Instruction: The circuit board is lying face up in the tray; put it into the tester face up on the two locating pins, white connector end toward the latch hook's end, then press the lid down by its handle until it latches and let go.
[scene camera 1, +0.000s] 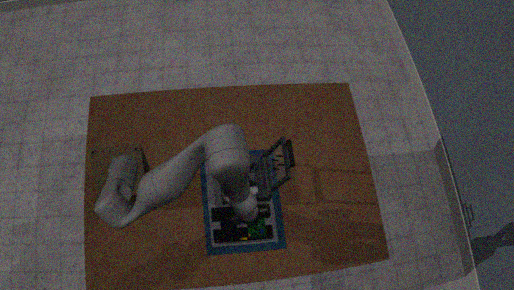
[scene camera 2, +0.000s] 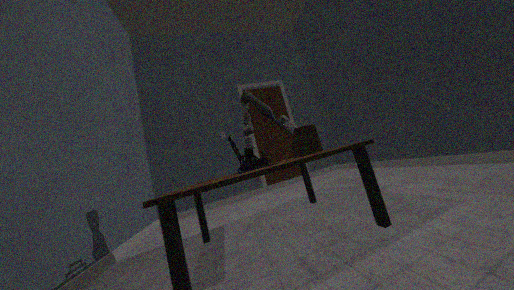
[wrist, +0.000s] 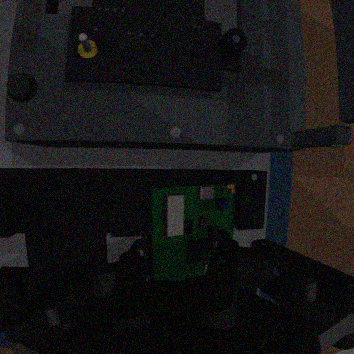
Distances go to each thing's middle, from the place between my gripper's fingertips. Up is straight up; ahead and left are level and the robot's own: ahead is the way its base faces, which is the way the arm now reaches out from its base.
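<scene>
The tester plate (wrist: 186, 51) is 5 cm above my hand, 4 cm behind it and 16 cm to the left of it. Then there is the lid (scene camera 1: 278, 168), which I find 8 cm ahead of my hand and 17 cm to the left of it, and it sits 16 cm above my hand.
</scene>
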